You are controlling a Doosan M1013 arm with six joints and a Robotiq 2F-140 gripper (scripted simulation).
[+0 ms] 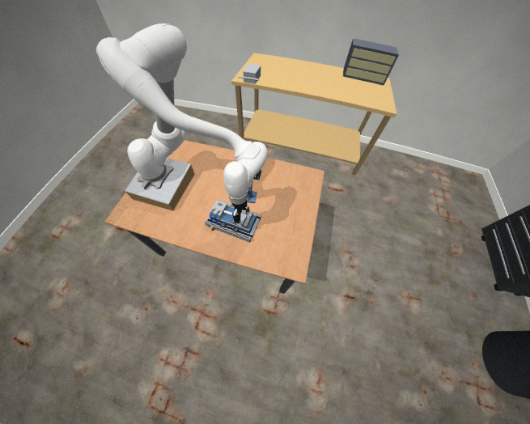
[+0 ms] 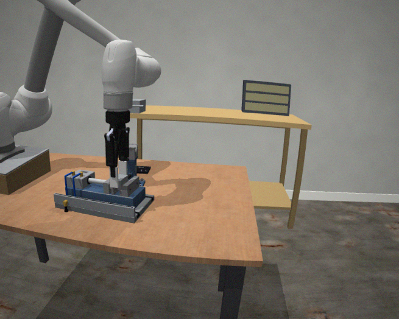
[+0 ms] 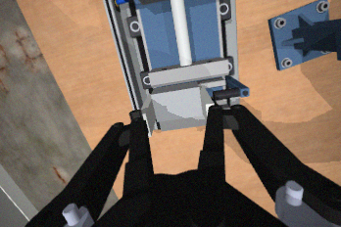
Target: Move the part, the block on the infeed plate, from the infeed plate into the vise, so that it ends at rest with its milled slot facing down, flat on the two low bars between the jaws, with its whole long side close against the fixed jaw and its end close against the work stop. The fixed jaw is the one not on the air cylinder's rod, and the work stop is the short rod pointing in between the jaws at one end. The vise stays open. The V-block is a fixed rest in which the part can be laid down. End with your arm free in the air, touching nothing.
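My hand is 30 mm above the part. The rest, counted from my hand: work stop 70 mm to the left, 30 mm below; moving jaw 40 mm below, 30 mm behind, 20 mm to the left; fixed jaw 40 mm below, 30 mm ahead, 20 mm to the left.
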